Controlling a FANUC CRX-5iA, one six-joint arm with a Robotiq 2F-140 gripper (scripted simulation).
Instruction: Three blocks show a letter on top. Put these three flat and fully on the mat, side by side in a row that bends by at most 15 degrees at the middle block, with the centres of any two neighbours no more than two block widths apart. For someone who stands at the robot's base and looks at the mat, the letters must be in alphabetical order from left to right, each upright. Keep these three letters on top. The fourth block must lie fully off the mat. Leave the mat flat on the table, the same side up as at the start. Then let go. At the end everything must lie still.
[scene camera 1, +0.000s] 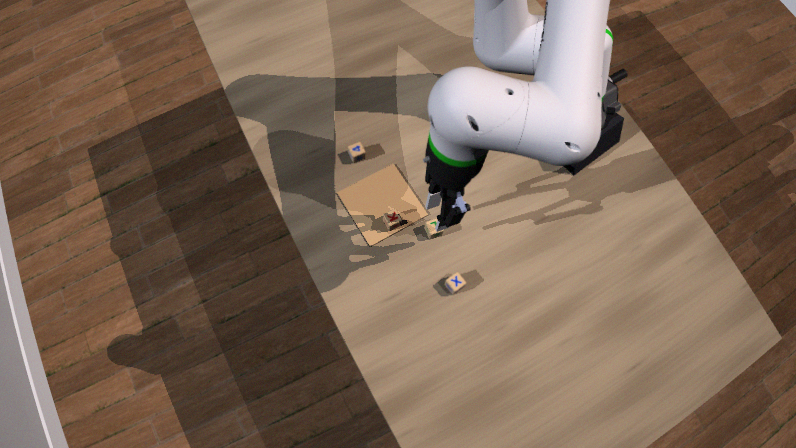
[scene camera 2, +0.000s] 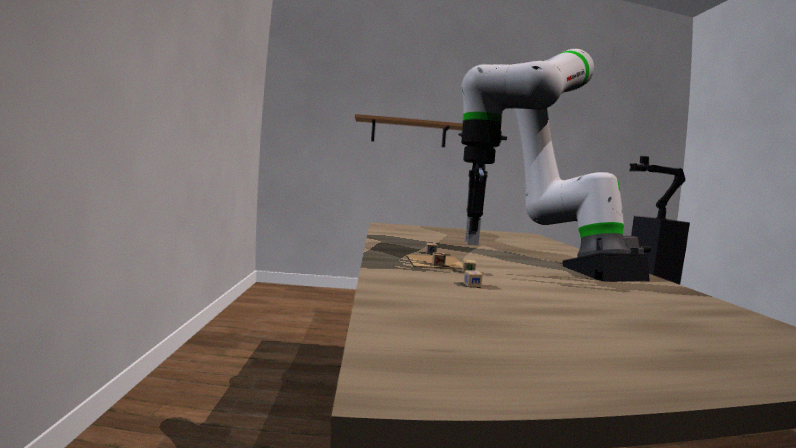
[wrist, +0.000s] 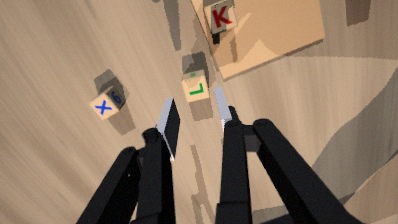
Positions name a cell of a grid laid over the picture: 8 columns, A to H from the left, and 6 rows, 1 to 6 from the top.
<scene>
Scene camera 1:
gripper: E3
tan mat: D3
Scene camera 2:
gripper: E4
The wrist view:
gripper: D3
X block: C3
</scene>
